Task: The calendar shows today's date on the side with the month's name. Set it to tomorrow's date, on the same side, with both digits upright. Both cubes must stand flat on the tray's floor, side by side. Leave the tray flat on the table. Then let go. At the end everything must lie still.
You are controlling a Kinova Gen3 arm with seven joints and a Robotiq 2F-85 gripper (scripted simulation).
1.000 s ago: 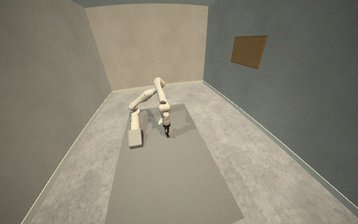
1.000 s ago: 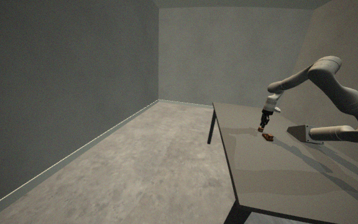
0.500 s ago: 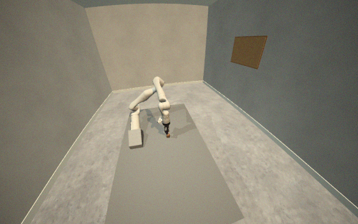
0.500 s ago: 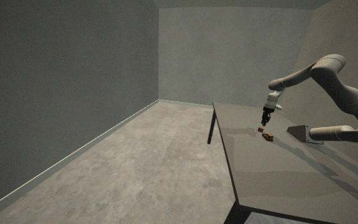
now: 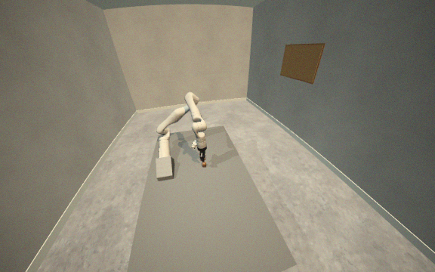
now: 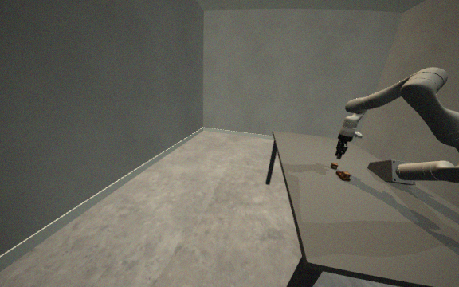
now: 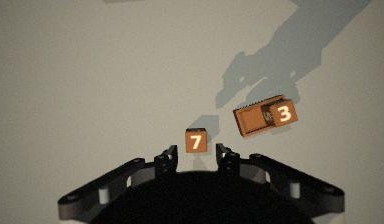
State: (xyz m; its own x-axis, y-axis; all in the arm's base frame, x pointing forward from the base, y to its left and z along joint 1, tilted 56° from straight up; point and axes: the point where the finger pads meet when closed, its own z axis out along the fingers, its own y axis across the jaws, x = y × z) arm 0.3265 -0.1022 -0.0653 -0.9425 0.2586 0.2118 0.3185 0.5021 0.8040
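Right now the digit cube is 80 mm below my hand. From my hand the other things lie so: orange tray: 110 mm to the left, 90 mm below.
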